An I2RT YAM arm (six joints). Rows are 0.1 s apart.
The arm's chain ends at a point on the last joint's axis. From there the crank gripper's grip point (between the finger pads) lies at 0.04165 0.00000 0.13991 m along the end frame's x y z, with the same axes.
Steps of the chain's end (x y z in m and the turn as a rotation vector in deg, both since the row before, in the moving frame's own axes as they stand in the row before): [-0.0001 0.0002 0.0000 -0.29 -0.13 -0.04]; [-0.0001 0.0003 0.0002 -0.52 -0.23 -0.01]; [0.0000 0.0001 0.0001 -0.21 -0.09 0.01]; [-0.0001 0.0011 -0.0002 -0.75 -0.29 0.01]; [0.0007 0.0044 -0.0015 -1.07 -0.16 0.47]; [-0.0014 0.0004 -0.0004 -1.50 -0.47 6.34]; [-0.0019 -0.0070 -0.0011 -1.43 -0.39 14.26]
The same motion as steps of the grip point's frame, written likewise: [-0.0004 0.0009 0.0001 -0.29 -0.13 -0.04]; [-0.0007 0.0016 0.0004 -0.52 -0.23 -0.01]; [-0.0002 0.0006 0.0002 -0.21 -0.09 0.01]; [-0.0008 0.0029 0.0000 -0.75 -0.29 0.01]; [0.0003 0.0074 -0.0014 -1.07 -0.16 0.47]; [-0.0030 0.0086 -0.0002 -1.50 -0.47 6.34]; [-0.0046 0.0066 -0.0010 -1.43 -0.39 14.26]
